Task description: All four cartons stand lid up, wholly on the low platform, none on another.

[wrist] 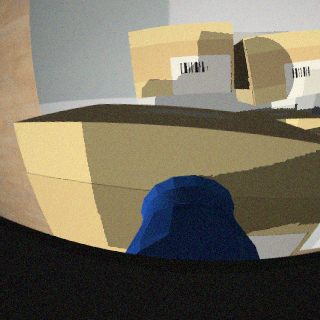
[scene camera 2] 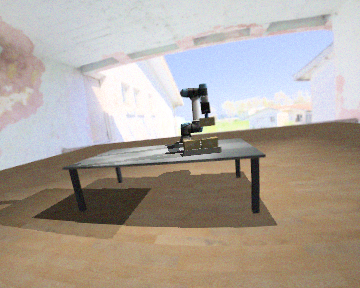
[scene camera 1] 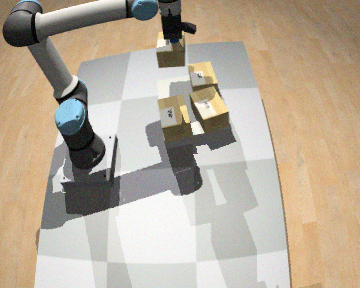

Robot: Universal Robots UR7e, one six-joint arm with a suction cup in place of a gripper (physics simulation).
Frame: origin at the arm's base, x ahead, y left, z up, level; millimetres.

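Seen in the pictures: hand, tool point: [wrist: 185, 195] [scene camera 2: 206, 119] [scene camera 1: 174, 43]; arm's base, link origin: [scene camera 1: 87, 153].
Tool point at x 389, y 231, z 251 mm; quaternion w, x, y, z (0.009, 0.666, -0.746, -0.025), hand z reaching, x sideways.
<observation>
Offsets run from my tool point to a thing's top centre. "*": to the spot under its first point. Level surfaces: height alone.
My suction gripper [scene camera 1: 175, 41] [scene camera 2: 207, 116] [wrist: 187, 200] is shut on a tan carton {dx -14, dy +4, dz +16 mm} [scene camera 1: 170, 57] [scene camera 2: 207, 121] [wrist: 135, 155]. That carton hangs level in the air beyond the other cartons in scene camera 1. Three cartons stand below with barcode labels on top: a far right one {dx +83, dy -4, dz -167 mm} [scene camera 1: 202, 75] [scene camera 2: 210, 143] [wrist: 182, 67], a near right one {dx +79, dy -164, dz -167 mm} [scene camera 1: 212, 111] [scene camera 2: 192, 146] [wrist: 267, 70], turned a little, and a near left one {dx -45, dy -177, dz -167 mm} [scene camera 1: 175, 120]. The low platform {* dx -72, dy +25, dz -244 mm} [scene camera 1: 164, 88] is partly hidden beneath them; whether the near left carton is wholly on it I cannot tell.
The arm's base [scene camera 1: 90, 160] stands on the checkered table {dz -292 mm} [scene camera 1: 150, 235] [scene camera 2: 125, 156], left of the cartons in scene camera 1. A narrow gap separates the near left and near right cartons. Arm shadows cross the table.
</observation>
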